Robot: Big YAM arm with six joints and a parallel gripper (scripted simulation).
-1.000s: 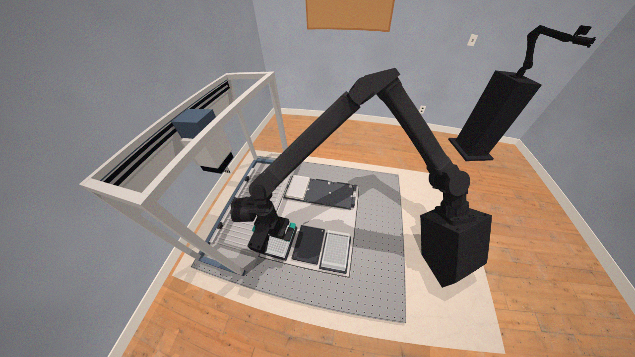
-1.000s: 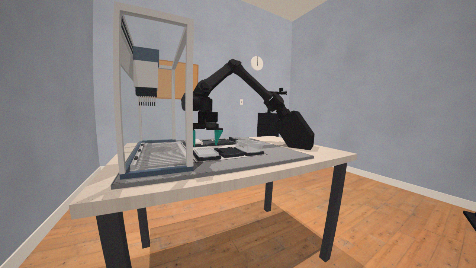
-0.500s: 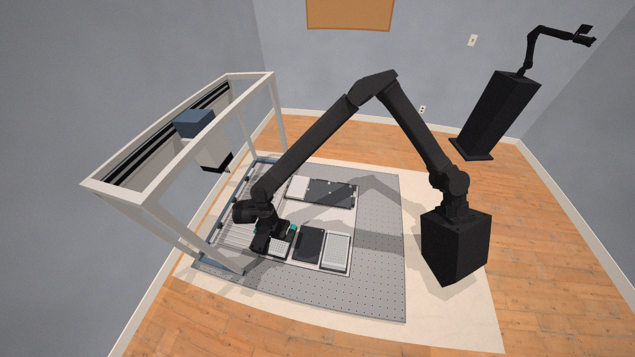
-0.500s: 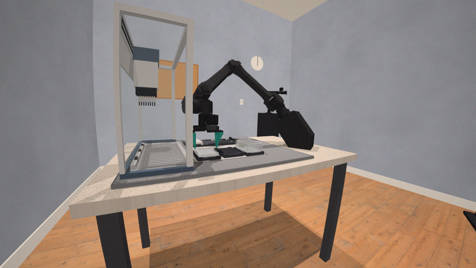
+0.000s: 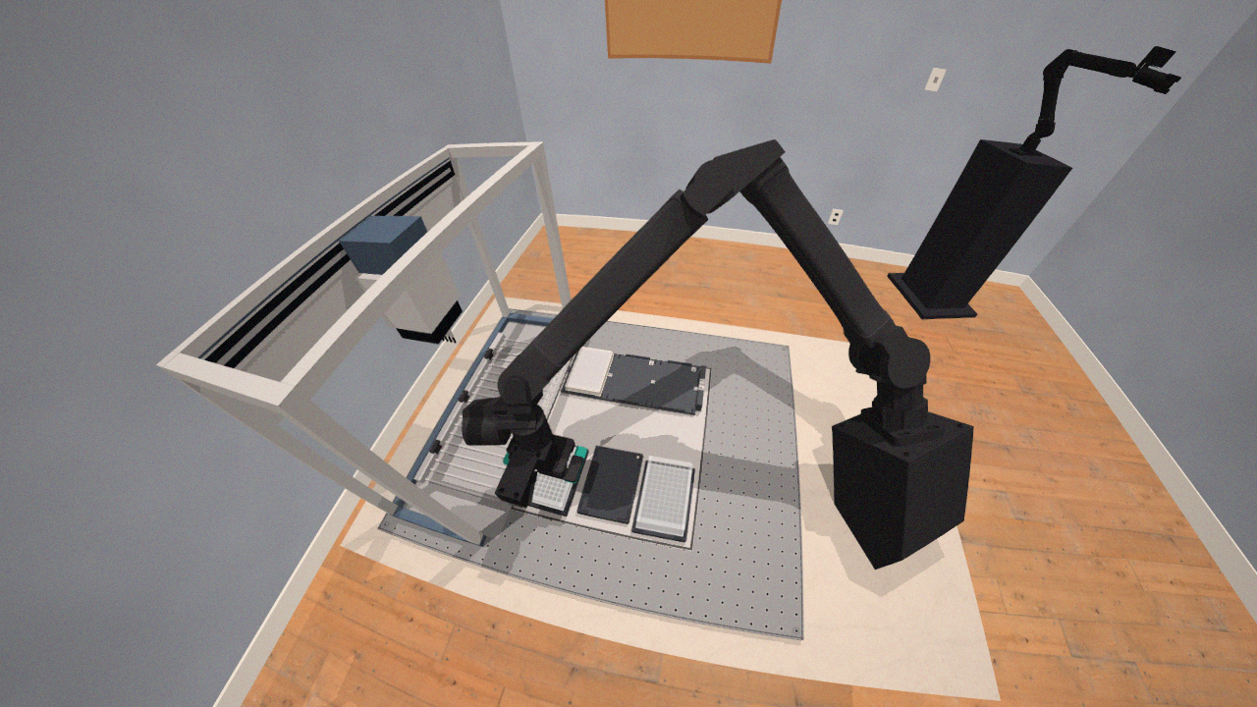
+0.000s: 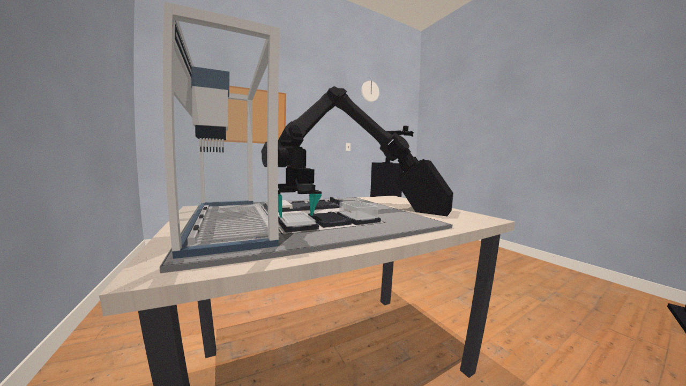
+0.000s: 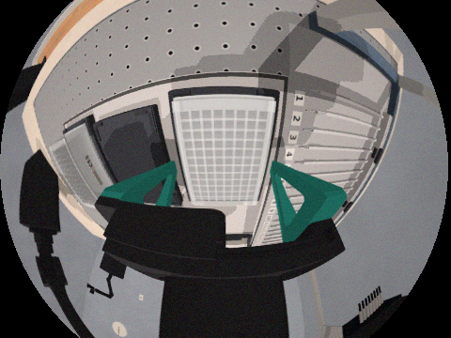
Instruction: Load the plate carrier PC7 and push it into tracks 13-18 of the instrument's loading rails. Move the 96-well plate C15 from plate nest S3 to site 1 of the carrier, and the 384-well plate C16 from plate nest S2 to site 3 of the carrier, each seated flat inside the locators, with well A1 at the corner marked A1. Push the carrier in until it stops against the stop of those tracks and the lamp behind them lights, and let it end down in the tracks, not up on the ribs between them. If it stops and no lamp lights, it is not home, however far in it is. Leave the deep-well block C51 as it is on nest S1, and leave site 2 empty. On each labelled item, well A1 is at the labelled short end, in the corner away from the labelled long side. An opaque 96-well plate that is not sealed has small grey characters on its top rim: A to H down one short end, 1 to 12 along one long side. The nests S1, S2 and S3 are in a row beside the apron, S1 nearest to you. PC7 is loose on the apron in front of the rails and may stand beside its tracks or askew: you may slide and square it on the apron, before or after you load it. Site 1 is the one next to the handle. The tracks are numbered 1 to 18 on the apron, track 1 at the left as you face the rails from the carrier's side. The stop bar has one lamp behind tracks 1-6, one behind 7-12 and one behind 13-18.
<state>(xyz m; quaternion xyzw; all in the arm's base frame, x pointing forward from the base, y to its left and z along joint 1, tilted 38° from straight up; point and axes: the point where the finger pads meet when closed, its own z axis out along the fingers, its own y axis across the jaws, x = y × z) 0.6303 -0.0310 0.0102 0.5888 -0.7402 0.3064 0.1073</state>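
The 96-well plate C15 lies 2 cm below my hand. Also, from my hand: nest S2: 11 cm behind, 3 cm below, 2 cm to the left; then frame post: 21 cm above, 14 cm ahead, 12 cm to the left; then nest S3: 3 cm below.
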